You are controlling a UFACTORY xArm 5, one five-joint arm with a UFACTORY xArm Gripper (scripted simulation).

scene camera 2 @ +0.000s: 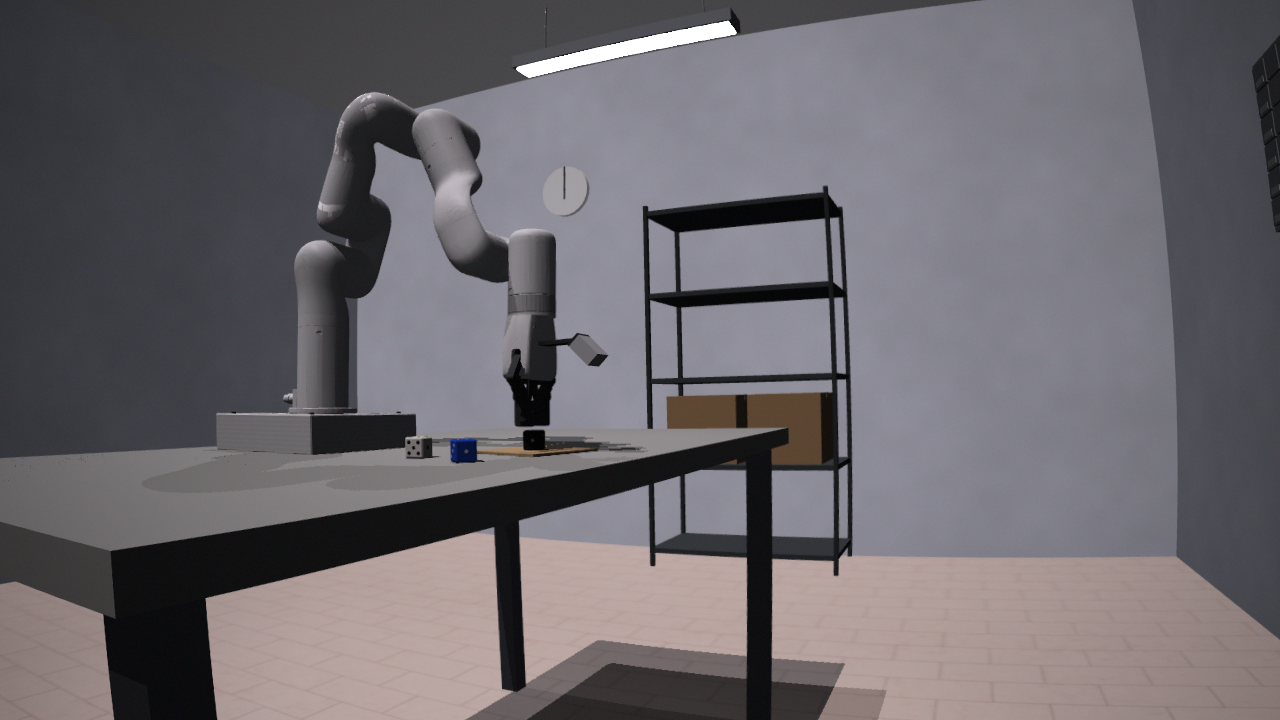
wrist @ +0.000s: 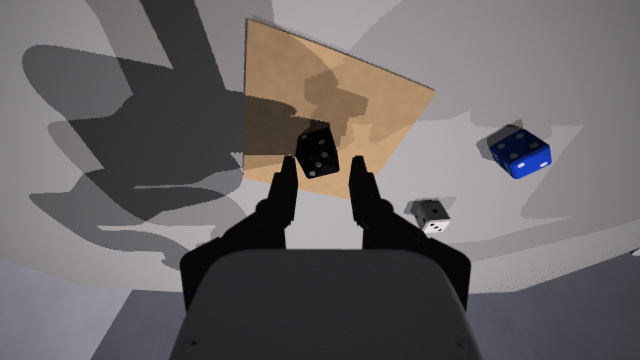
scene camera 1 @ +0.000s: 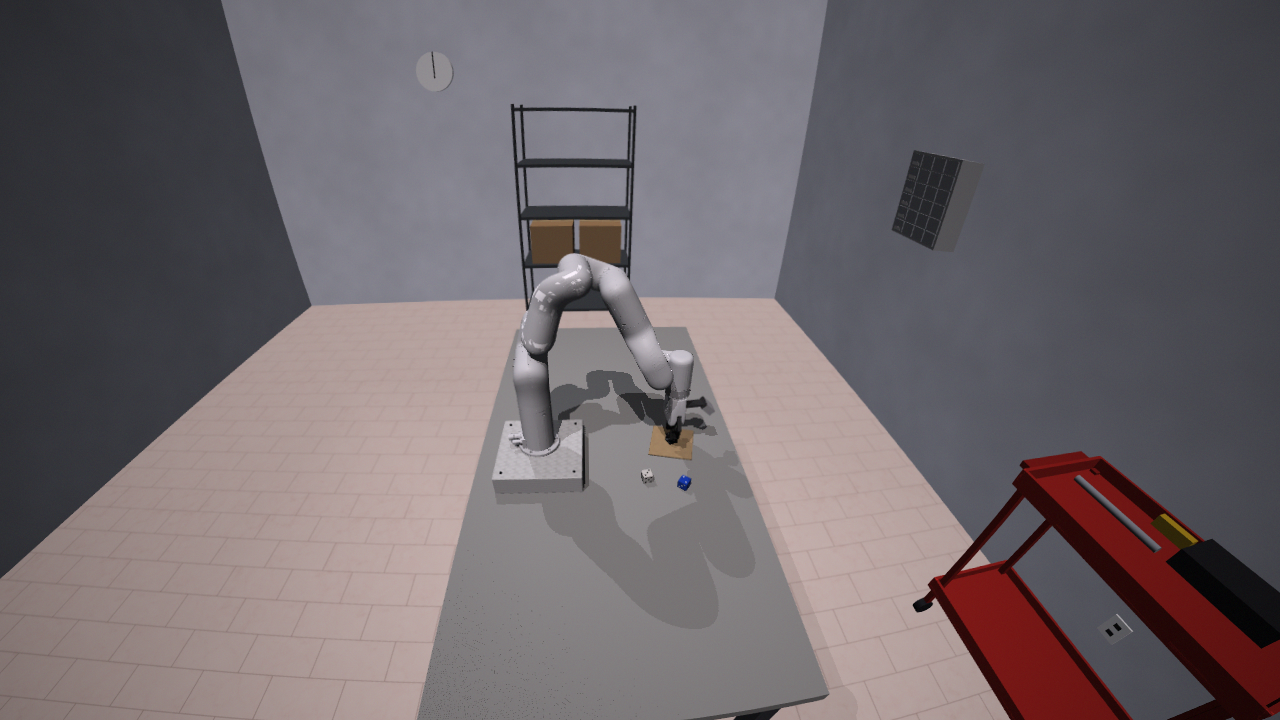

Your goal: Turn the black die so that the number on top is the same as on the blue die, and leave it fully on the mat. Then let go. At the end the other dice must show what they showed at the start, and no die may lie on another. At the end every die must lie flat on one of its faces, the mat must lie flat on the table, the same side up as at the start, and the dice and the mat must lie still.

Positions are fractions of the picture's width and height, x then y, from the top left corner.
Labels:
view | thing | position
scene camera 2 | my gripper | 0.42, 0.59
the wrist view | my gripper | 0.51, 0.47
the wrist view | black die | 0.49, 0.42
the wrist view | tan mat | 0.46, 0.24
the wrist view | blue die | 0.82, 0.43
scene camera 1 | tan mat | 0.53, 0.62

